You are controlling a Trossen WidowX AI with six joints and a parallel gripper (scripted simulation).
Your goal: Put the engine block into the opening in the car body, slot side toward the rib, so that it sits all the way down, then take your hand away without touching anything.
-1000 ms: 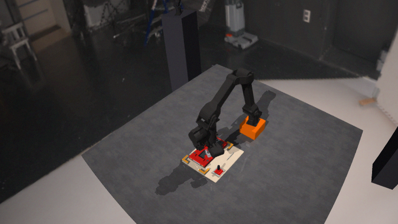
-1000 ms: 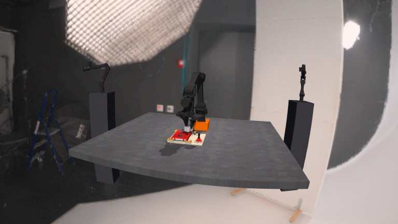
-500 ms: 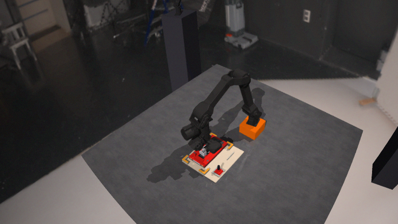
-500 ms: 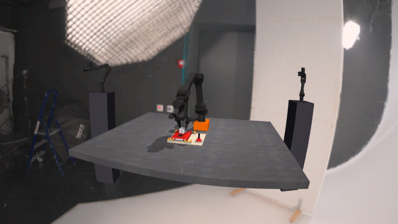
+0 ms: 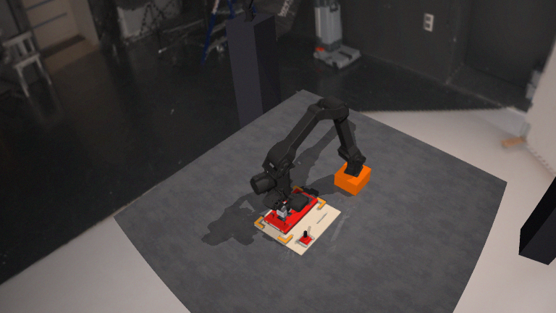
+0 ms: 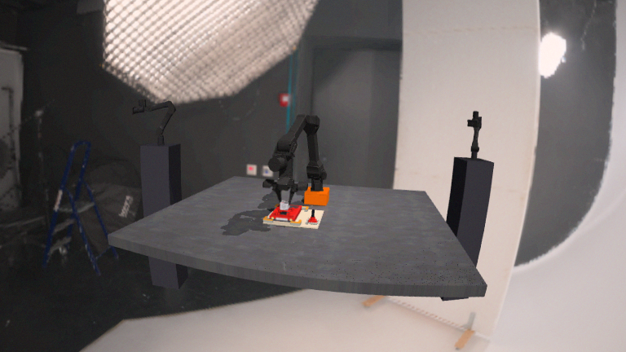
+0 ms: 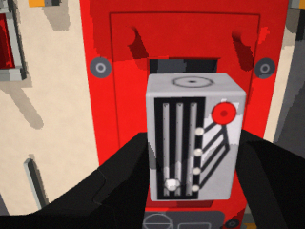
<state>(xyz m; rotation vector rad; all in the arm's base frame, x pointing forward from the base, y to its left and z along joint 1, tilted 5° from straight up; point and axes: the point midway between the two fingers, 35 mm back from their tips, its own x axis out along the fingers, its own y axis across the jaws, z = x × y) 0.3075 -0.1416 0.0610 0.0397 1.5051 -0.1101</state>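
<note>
Right now my gripper tip is 10 mm above the engine block. Round my gripper tip: cream base plate (20 mm behind, 30 mm to the left, 50 mm below).
</note>
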